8 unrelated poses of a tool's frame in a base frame.
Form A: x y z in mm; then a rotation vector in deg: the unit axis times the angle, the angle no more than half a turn.
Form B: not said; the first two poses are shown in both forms.
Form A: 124 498 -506 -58.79 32.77 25.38
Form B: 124 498 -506 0.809 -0.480 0.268 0.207
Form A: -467 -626 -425 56.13 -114.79 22.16
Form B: -467 -626 -425 0.425 0.392 -0.801 0.155
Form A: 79 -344 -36 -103.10 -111.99 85.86
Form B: 79 -344 -36 0.046 -0.589 -0.640 0.491
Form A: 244 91 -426 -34.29 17.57 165.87
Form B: 244 91 -426 0.085 -0.201 0.103 0.971
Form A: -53 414 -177 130.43 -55.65 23.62
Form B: -53 414 -177 0.311 0.862 -0.368 0.156
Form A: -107 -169 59 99.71 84.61 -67.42
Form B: -107 -169 59 0.283 0.650 0.552 -0.440
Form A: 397 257 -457 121.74 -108.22 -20.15
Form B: 397 257 -457 0.138 0.735 -0.653 -0.122
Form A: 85 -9 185 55.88 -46.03 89.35
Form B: 85 -9 185 0.537 0.410 -0.338 0.655
